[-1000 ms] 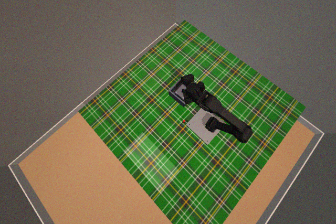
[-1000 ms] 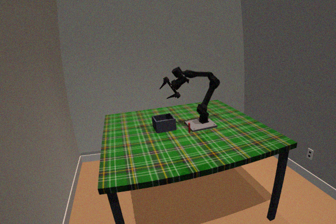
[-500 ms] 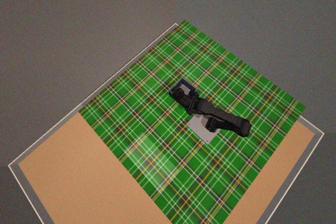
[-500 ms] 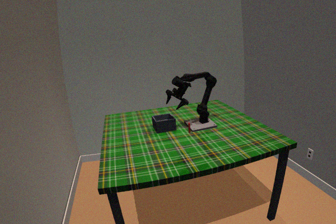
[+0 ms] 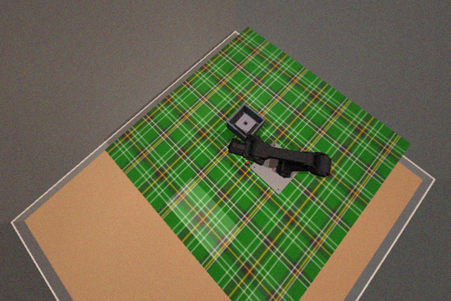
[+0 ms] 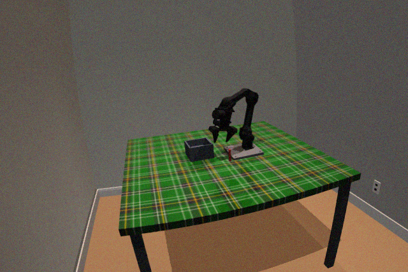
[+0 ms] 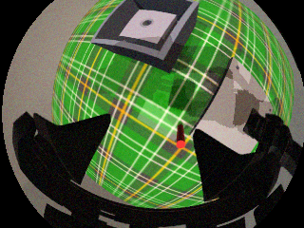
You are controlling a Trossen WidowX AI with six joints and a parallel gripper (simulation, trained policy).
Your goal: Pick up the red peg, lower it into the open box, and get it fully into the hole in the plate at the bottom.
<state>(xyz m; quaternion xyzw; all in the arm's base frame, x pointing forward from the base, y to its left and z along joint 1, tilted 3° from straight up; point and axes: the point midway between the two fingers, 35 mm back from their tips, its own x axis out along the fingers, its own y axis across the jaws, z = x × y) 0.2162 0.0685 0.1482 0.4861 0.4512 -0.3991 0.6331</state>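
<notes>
Right now the red peg is 5 cm behind my gripper tip, 3 cm to the left of it and 9 cm below it. From my gripper tip the other things lie so: dark grey box 10 cm ahead, 15 cm to the right, 10 cm below; then light plate 10 cm ahead, 15 cm to the right, 8 cm below.
</notes>
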